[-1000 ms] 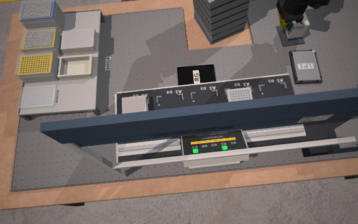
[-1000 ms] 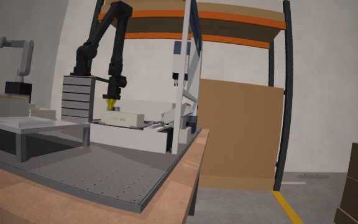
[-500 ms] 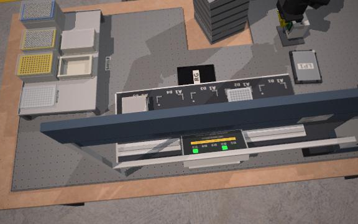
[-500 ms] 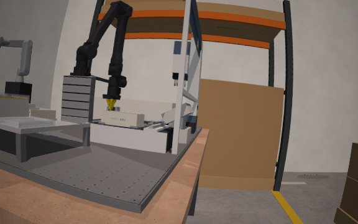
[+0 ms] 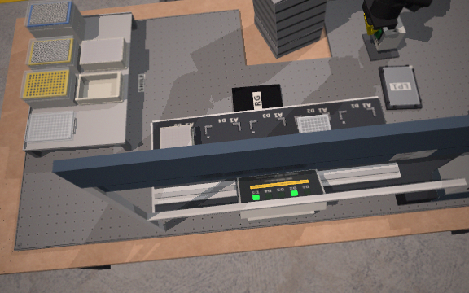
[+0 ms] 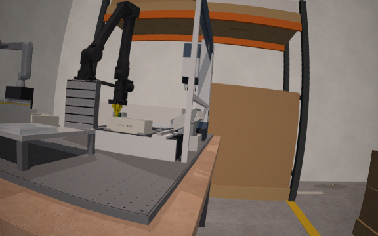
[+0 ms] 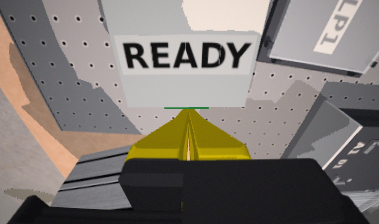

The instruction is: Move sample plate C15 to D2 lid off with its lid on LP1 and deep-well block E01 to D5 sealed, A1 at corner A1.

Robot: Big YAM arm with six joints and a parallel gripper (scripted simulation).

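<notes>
My gripper is now 2 cm to the right of the ready key. The rest, counted from my hand: clear plate lid: 16 cm ahead, 5 cm to the left, 7 cm below; sample plate C15: 27 cm ahead, 25 cm to the right, 2 cm below; lid park LP1: 16 cm ahead, 5 cm to the left, 8 cm below.
</notes>
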